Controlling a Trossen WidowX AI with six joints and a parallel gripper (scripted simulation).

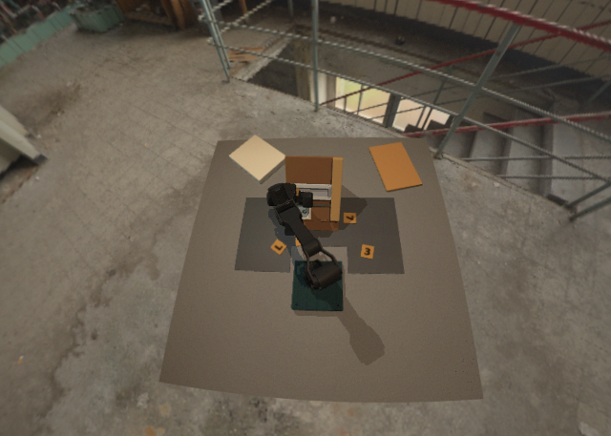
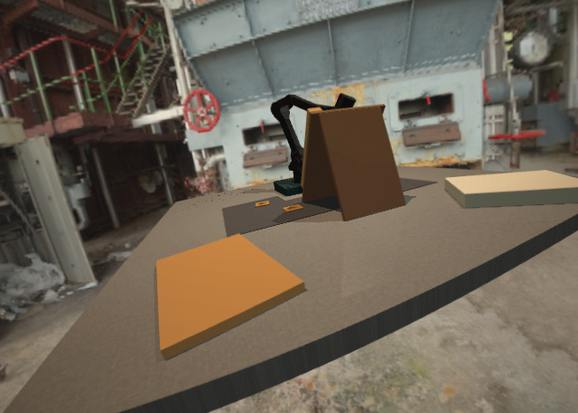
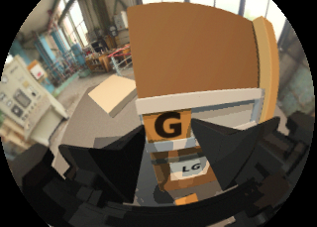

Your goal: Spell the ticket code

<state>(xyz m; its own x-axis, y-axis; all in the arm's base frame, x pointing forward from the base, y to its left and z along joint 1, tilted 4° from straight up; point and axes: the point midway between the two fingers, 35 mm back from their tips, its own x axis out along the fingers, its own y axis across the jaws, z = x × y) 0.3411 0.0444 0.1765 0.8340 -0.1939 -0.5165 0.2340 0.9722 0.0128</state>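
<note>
Right now the white ticket is 9 cm below my gripper tip, 6 cm behind it and 2 cm to the right of it. The rest, counted from my gripper tip: orange tile marked l (19 cm behind, 17 cm below, 11 cm to the left); then orange tile marked g (right at my gripper tip); then dark mat (18 cm behind, 17 cm below, 8 cm to the right).
</note>
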